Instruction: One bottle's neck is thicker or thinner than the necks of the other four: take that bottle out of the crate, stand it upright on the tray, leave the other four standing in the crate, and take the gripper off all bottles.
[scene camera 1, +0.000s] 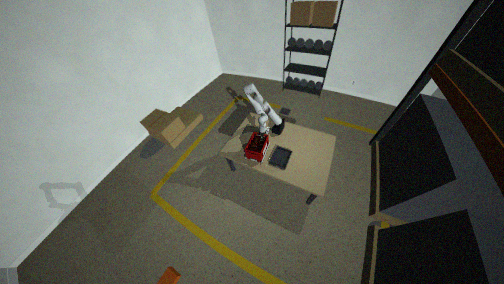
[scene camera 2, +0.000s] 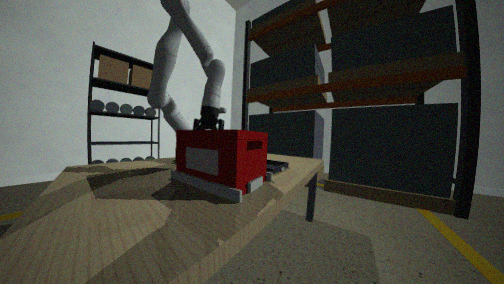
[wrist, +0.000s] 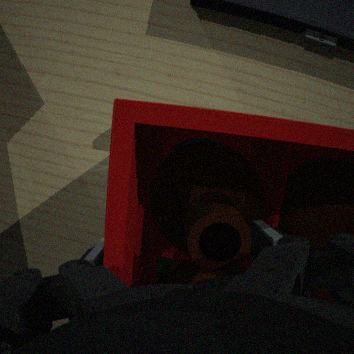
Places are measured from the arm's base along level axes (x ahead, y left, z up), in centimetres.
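Pixels of known places: gripper, between the fingertips: (scene camera 1: 262, 138) (wrist: 183, 245); arm's base, origin of its link: (scene camera 1: 279, 123).
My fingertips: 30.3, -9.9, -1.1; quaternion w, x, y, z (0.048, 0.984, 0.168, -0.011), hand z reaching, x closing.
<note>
For each thing: its middle in the pictures, then the offset to it from my fingertips, as dx, dy, dz. Level surfaces: height alone.
- red crate, middle of its body: (wrist: 320, 264) (scene camera 2: 221, 155) (scene camera 1: 257, 146) +10.7, -0.9, -3.5
- wooden table, height of its surface: dz -12.2
- second bottle, middle of its body: (wrist: 327, 210) +9.9, +3.2, -3.7
A red crate (scene camera 1: 253, 155) (scene camera 2: 233, 152) (wrist: 225, 119) stands on the wooden table (scene camera 1: 307, 152) (scene camera 2: 123, 213) (wrist: 175, 63) and holds dark brown bottles (scene camera 1: 255, 143). In the wrist view one bottle (wrist: 219, 214) stands in the crate's corner, its round mouth facing up, and a second bottle (wrist: 316, 197) stands to its right. My gripper (scene camera 1: 262, 134) (scene camera 2: 208, 125) (wrist: 183, 245) is lowered to the crate's rim, open. One finger is inside beside the corner bottle's neck. The other is outside the crate's wall. The dark tray (scene camera 1: 279, 157) (scene camera 2: 276, 166) (wrist: 298, 8) lies empty beside the crate.
The arm's black base (scene camera 1: 277, 128) stands at the table's back edge. A black shelf rack (scene camera 1: 284, 45) (scene camera 2: 91, 91) stands by the far wall. Cardboard boxes (scene camera 1: 169, 125) lie on the floor at the left. A large storage rack (scene camera 1: 399, 106) (scene camera 2: 246, 76) stands at the right.
</note>
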